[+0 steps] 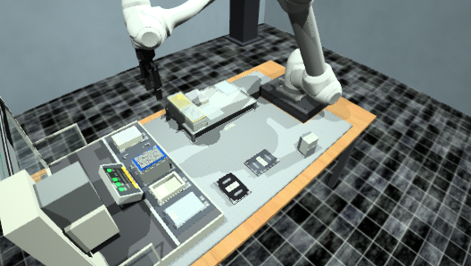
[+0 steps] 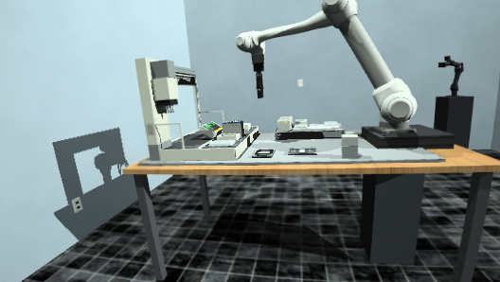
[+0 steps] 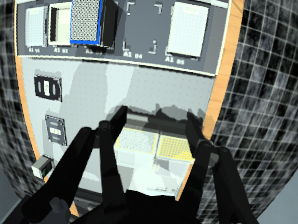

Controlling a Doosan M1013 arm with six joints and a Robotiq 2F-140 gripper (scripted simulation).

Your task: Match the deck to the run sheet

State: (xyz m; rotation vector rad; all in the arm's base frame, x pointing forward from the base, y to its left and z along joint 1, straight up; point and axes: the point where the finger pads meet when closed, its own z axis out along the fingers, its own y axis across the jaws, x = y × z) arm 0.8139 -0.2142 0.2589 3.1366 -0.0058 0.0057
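Right now my hand is 230 mm above the white deep-well block, 170 mm short of it and 50 mm to the left of it. Round my hand: clear cover 190 mm below, 160 mm behind, 50 mm to the left; then yellow-rimmed tip rack 210 mm below, 170 mm behind, 60 mm to the left; then blue-rimmed tip rack 190 mm to the left, 190 mm below, 160 mm ahead.
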